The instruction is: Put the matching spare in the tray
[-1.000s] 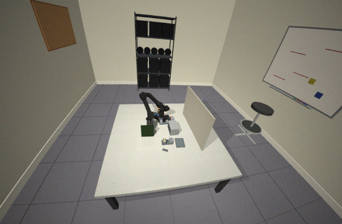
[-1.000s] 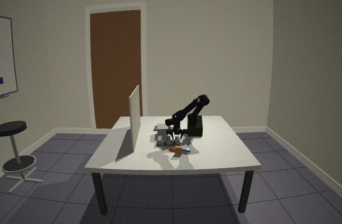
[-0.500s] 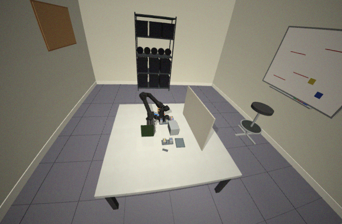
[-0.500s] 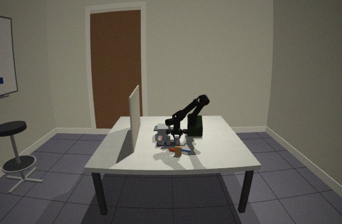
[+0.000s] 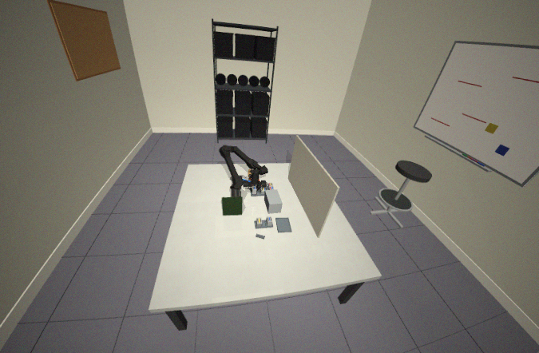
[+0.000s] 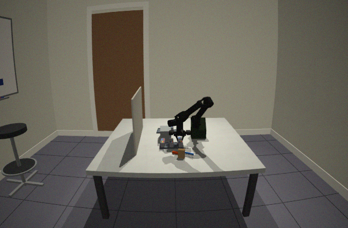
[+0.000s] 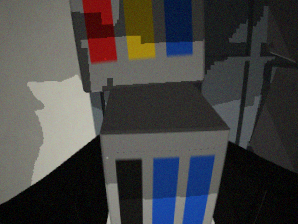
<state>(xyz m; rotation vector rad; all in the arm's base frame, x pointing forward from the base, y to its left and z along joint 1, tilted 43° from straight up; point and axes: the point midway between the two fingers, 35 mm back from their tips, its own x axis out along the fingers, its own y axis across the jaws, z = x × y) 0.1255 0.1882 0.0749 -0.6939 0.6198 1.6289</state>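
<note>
Right now the flat grey tray is 330 mm to the right of my gripper tip, 220 mm ahead of it and 20 mm below it. Also, from my gripper tip: beige panel (390 mm ahead, 200 mm above, 90 mm to the right); then pen (170 mm to the left, 70 mm behind, 20 mm below); then grey mounted unit (150 mm ahead, 120 mm to the right, 20 mm above).
</note>
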